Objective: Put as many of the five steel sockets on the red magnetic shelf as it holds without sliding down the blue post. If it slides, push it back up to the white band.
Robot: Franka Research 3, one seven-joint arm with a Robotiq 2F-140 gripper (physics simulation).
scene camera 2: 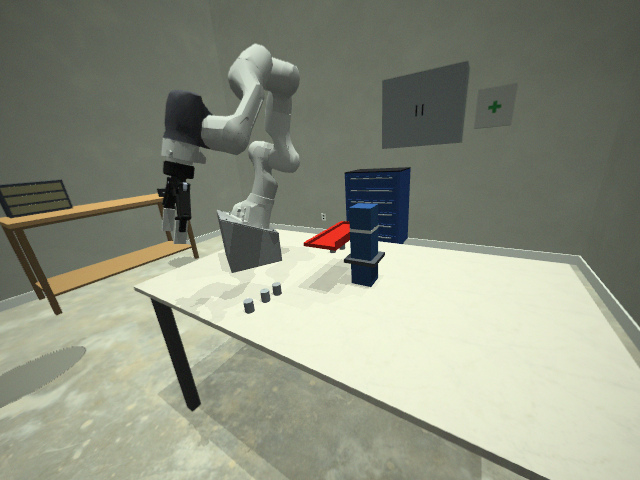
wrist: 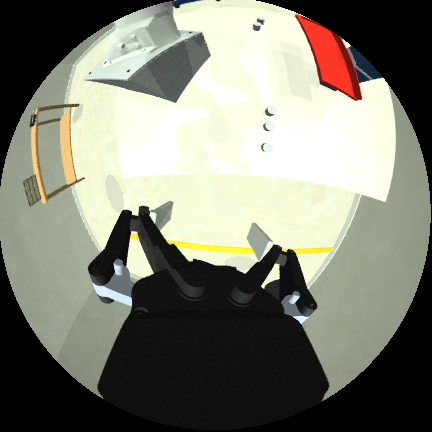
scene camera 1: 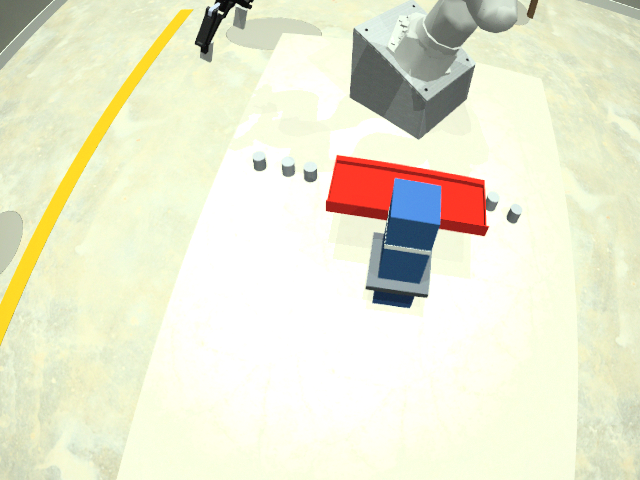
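Observation:
The red shelf (scene camera 1: 361,187) (scene camera 2: 330,236) (wrist: 332,55) hangs above the table beside the upright blue post (scene camera 1: 416,201) (scene camera 2: 363,245), near the height of its white band (scene camera 1: 408,248) (scene camera 2: 363,230). No socket shows on the shelf; the post hides part of it in scene camera 1. Three grey sockets (scene camera 1: 288,166) (scene camera 2: 265,295) (wrist: 269,126) stand in a row on the table, off one shelf end. Two more sockets (scene camera 1: 492,201) (scene camera 1: 513,213) (wrist: 257,26) stand past the other end. My gripper (scene camera 1: 223,35) (scene camera 2: 174,228) (wrist: 210,220) is open and empty, high up and far from the sockets.
A grey collar (scene camera 1: 398,285) (scene camera 2: 370,259) surrounds the lower post. The arm's grey base block (scene camera 1: 387,87) (scene camera 2: 250,248) (wrist: 170,75) stands on the white table (scene camera 1: 289,361) (scene camera 2: 439,330) (wrist: 150,145). A wooden bench (scene camera 2: 103,205) and a blue drawer cabinet (scene camera 2: 400,206) stand beyond the table.

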